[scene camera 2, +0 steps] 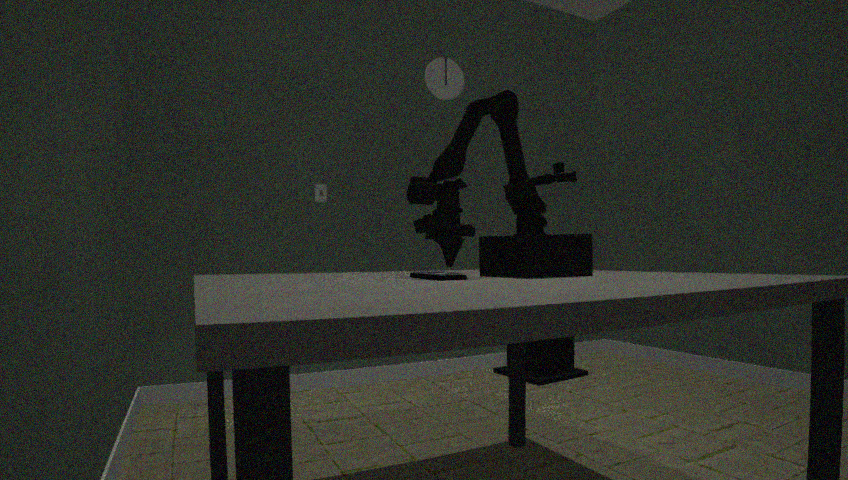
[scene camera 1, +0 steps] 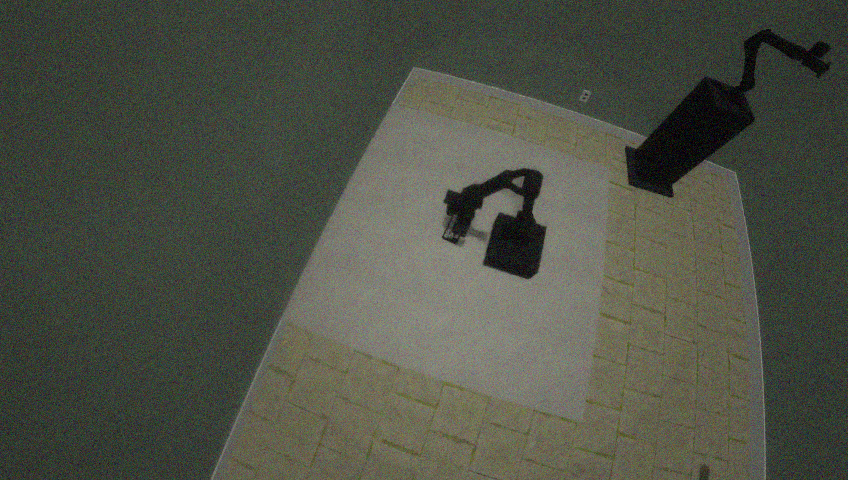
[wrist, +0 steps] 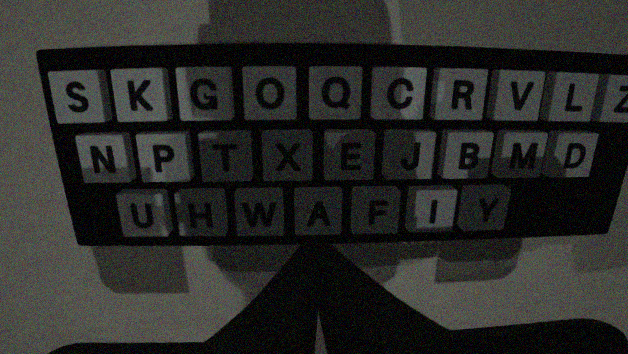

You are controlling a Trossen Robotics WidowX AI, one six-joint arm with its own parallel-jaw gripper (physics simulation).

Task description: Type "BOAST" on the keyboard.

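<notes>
A black keyboard with light keys lies flat on the table. In the wrist view, S and O are in the top row, T and B in the middle row, and A in the bottom row. My gripper is shut and empty, pointing down. Its tips appear at the keyboard's near edge, just below the A key in the wrist view, and a small distance above the keyboard in scene camera 2. Finger contact with a key does not show.
The arm's black base box stands on the white table beside the keyboard. A second dark arm sits on a tall black pedestal beyond the table. Shadows cover many keys.
</notes>
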